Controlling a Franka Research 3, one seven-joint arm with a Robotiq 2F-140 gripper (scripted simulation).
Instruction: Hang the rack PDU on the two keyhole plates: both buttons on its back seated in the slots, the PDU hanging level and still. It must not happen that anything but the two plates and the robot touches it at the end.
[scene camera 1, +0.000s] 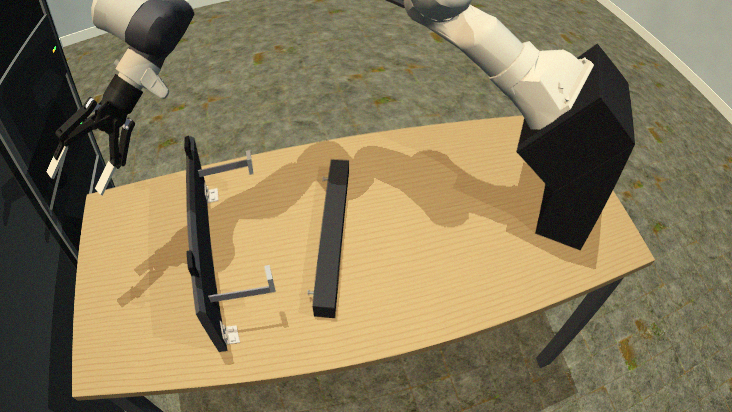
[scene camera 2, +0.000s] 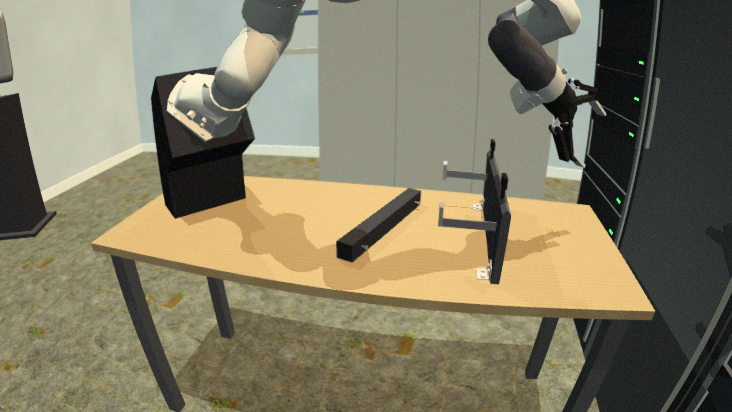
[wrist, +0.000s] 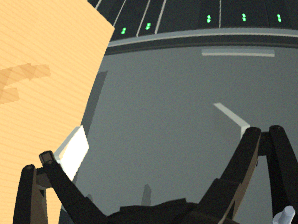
Scene:
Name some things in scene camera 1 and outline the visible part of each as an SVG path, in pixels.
My gripper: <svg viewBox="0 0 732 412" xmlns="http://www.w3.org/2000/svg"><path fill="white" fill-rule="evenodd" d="M117 74L114 75L105 90L100 103L89 97L85 104L56 130L55 134L60 139L60 143L47 169L47 173L52 179L55 178L68 150L67 146L96 129L110 134L110 161L108 161L95 188L100 195L103 196L115 169L126 165L131 132L135 126L135 122L127 118L127 115L132 112L143 91L132 86Z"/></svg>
A rack PDU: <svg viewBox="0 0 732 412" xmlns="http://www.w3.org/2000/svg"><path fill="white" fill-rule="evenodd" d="M349 160L331 159L328 178L323 177L323 180L328 180L314 292L308 290L308 295L313 294L312 308L314 317L335 318L337 272L338 269L340 271Z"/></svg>

